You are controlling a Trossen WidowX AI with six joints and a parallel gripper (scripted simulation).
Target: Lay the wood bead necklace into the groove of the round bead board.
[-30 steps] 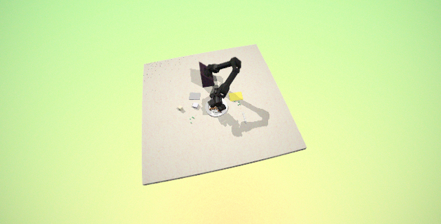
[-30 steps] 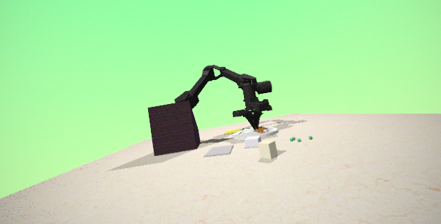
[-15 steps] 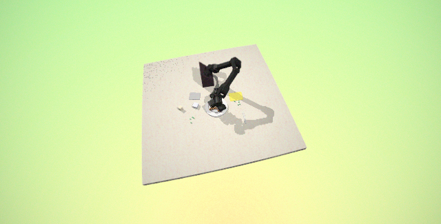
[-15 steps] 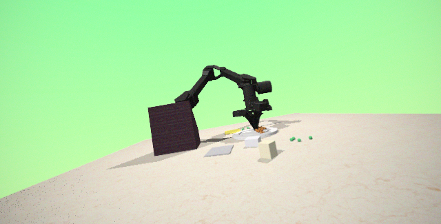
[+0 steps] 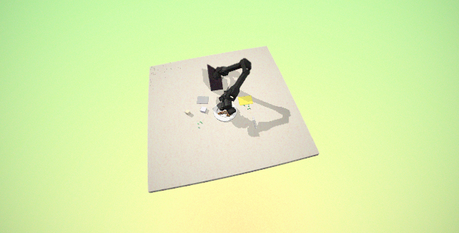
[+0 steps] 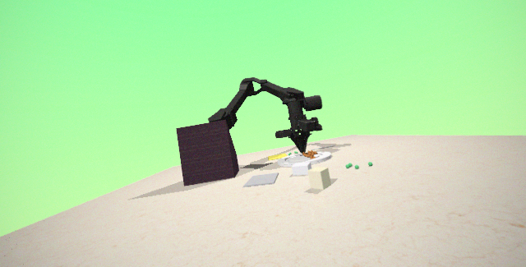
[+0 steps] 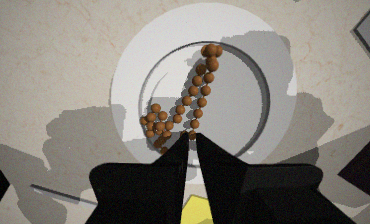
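Right now the round white bead board is 1 cm behind my gripper tip, 2 cm to the right of it and 1 cm below it. From my gripper tip the other things lie so: thin white strip: 14 cm ahead, 20 cm to the left, 2 cm below; yellow card: 9 cm behind, 17 cm to the left, 2 cm below; grey flat plate: 16 cm behind, 20 cm to the right, 2 cm below.
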